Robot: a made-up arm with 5 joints. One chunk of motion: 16 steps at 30 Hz.
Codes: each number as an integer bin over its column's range. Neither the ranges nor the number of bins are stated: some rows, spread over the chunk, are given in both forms.
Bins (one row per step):
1: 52 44 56 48 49 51
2: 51 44 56 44 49 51
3: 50 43 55 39 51 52
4: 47 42 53 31 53 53
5: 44 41 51 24 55 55
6: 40 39 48 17 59 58
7: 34 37 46 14 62 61
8: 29 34 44 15 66 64
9: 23 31 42 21 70 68
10: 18 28 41 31 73 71
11: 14 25 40 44 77 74
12: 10 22 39 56 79 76
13: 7 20 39 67 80 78
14: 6 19 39 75 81 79
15: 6 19 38 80 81 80
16: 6 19 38 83 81 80
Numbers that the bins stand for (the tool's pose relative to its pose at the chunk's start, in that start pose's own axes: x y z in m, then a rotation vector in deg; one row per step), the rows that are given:
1: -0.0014 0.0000 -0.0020 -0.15 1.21 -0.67
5: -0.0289 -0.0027 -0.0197 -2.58 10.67 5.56
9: -0.1010 -0.0118 -0.0515 -2.88 34.30 25.78
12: -0.1457 -0.0200 -0.0621 0.66 48.48 38.22
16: -0.1594 -0.0227 -0.0657 3.38 51.64 44.44
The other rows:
2: -0.0048 0.0000 -0.0020 -0.56 1.21 -0.67
3: -0.0083 -0.0009 -0.0056 -1.06 4.36 0.89
4: -0.0186 -0.0018 -0.0126 -1.87 7.52 2.44
6: -0.0426 -0.0045 -0.0303 -3.28 16.97 10.22
7: -0.0632 -0.0064 -0.0374 -3.59 21.70 14.89
8: -0.0804 -0.0091 -0.0444 -3.48 28.00 19.56
10: -0.1182 -0.0145 -0.0551 -1.87 39.03 30.44
11: -0.1319 -0.0173 -0.0586 -0.56 45.33 35.11
13: -0.1560 -0.0218 -0.0621 1.77 50.06 41.33
14: -0.1594 -0.0227 -0.0621 2.58 51.64 42.89
15: -0.1594 -0.0227 -0.0657 3.08 51.64 44.44

